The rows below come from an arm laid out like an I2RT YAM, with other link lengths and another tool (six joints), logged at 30 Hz.
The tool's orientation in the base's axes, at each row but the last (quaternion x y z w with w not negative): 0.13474, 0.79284, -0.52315, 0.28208; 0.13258, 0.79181, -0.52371, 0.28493; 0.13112, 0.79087, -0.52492, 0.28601; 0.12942, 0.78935, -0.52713, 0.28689; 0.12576, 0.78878, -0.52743, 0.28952; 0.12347, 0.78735, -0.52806, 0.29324; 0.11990, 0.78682, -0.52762, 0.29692; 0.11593, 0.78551, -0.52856, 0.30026; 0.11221, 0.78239, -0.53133, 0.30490; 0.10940, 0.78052, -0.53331, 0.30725
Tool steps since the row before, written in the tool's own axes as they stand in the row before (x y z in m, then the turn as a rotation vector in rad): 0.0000, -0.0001, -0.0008, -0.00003, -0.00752, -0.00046; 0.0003, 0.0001, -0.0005, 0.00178, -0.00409, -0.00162; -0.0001, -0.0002, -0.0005, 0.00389, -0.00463, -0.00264; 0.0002, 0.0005, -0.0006, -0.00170, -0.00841, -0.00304; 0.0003, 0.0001, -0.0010, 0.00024, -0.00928, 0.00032; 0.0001, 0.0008, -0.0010, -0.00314, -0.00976, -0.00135; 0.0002, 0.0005, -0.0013, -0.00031, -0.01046, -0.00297; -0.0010, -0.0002, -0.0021, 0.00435, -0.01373, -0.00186; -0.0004, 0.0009, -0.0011, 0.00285, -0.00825, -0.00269; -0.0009, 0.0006, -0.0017, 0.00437, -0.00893, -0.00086
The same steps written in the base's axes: -0.0003, 0.0007, 0.0003, -0.00394, -0.00271, 0.00582; -0.0003, 0.0005, -0.0001, -0.00401, -0.00039, 0.00250; -0.0002, 0.0004, 0.0004, -0.00630, 0.00011, 0.00195; -0.0001, 0.0007, -0.0003, -0.00386, -0.00053, 0.00823; -0.0005, 0.0009, 0.0000, -0.00476, -0.00414, 0.00682; 0.0000, 0.0012, -0.0004, -0.00286, -0.00244, 0.00963; -0.0004, 0.0014, -0.0002, -0.00602, -0.00162, 0.00892; 0.0000, 0.0019, 0.0013, -0.01096, -0.00460, 0.00835; 0.0004, 0.0014, -0.0002, -0.00733, -0.00139, 0.00527; 0.0004, 0.0019, 0.0005, -0.00820, -0.00355, 0.00444
